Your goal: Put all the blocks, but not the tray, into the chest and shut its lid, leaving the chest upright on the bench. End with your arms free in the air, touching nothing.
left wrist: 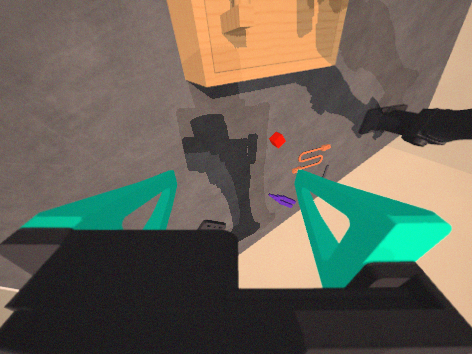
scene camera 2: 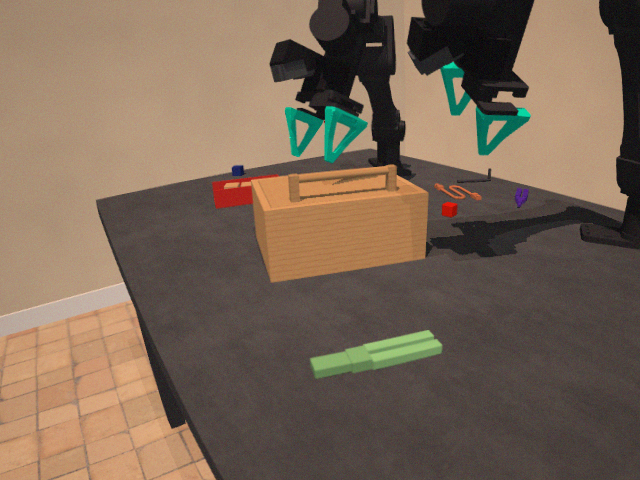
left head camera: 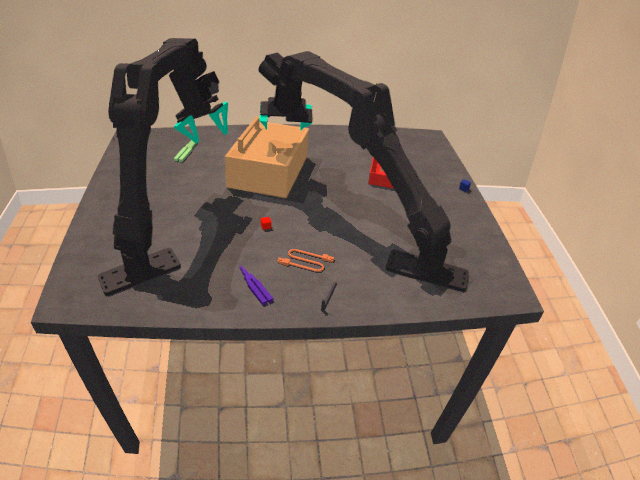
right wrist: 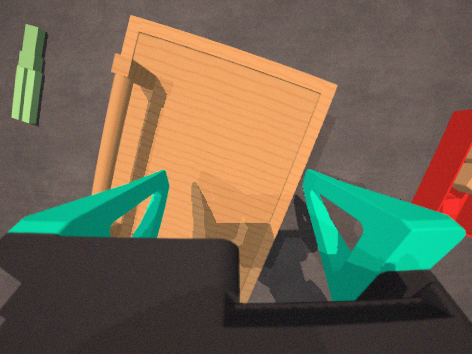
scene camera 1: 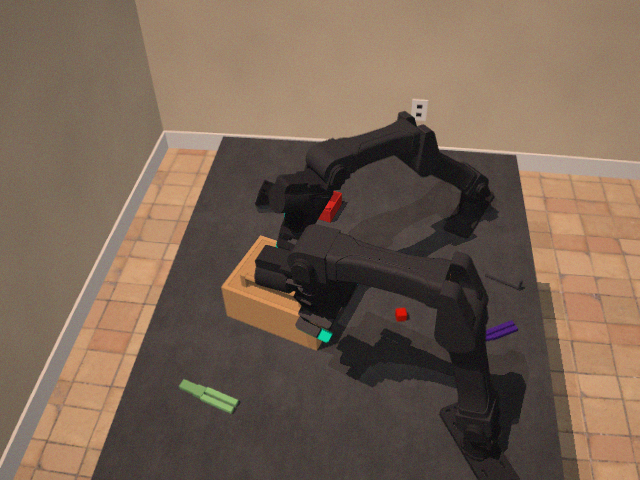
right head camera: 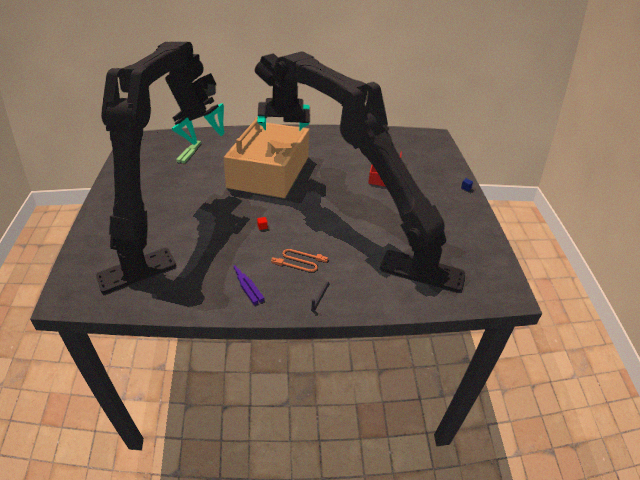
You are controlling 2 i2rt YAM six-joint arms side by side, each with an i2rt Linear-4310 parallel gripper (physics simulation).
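Frame: origin at the left arm's base, x ahead, y left, z up, level; centimetres.
Seen in the pictures: left gripper, fingertip midpoint: [left wrist: 235, 176] [scene camera 2: 468, 133] [left head camera: 211, 138] [scene camera 1: 336, 310] [right head camera: 208, 139]; right gripper, fingertip midpoint: [scene camera 2: 311, 158] [left head camera: 283, 128] [right wrist: 236, 177] [right head camera: 282, 129]; left arm's base, origin of the base link: [scene camera 2: 637, 242] [left head camera: 138, 272] [scene camera 1: 477, 447] [right head camera: 135, 271]; right arm's base, origin of the base link: [left wrist: 382, 118] [left head camera: 427, 271] [scene camera 1: 469, 212] [right head camera: 423, 272].
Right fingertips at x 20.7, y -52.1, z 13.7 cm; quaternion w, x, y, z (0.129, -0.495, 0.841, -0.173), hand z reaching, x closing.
Note:
Offsets run from my right fingertips to a thing's top centre. "pt": to the spot under its first point. Level surfaces: height alone.
The wooden chest [left head camera: 258, 175] [right head camera: 255, 175] [scene camera 2: 341, 237] stands upright, its handled lid @(pt dx +3.8, dy -0.9, dz -3.6 cm) [right wrist: 225, 125] down. A red block @(dx -21.3, dy +17.5, dz -11.5 cm) [left head camera: 265, 223] [scene camera 1: 401, 314] [left wrist: 277, 139] lies in front of it in the left head view. A blue block @(dx -34.4, dy -43.6, dz -11.2 cm) [left head camera: 464, 185] [scene camera 2: 237, 169] lies near the right table edge there. The red tray @(dx -16.1, dy -26.0, dz -9.8 cm) [left head camera: 381, 179] [scene camera 2: 232, 201] holds tan blocks @(pt dx -15.7, dy -25.0, dz -11.3 cm) [right wrist: 464, 176] and a small red piece @(dx -18.9, dy -22.1, dz -11.2 cm) [right wrist: 452, 204], partly hidden by my right arm in the head views. My right gripper [left head camera: 284, 128] [scene camera 2: 313, 158] [right wrist: 236, 177] is open above the lid. My left gripper [left head camera: 210, 137] [scene camera 2: 469, 133] [left wrist: 235, 176] is open, high beside the chest.
A green tool @(dx +24.9, dy +20.7, dz -12.5 cm) [left head camera: 185, 151] [scene camera 2: 377, 353] lies left of the chest in the left head view. An orange cable @(dx -36.8, dy +15.8, dz -12.8 cm) [left head camera: 306, 260], a purple tool @(dx -37.6, dy +30.1, dz -12.7 cm) [left head camera: 256, 286] and a dark hex key @(dx -48.8, dy +17.9, dz -10.5 cm) [left head camera: 328, 297] lie near the front edge. Both arms reach in over the table @(dz -13.7 cm) [left head camera: 170, 206].

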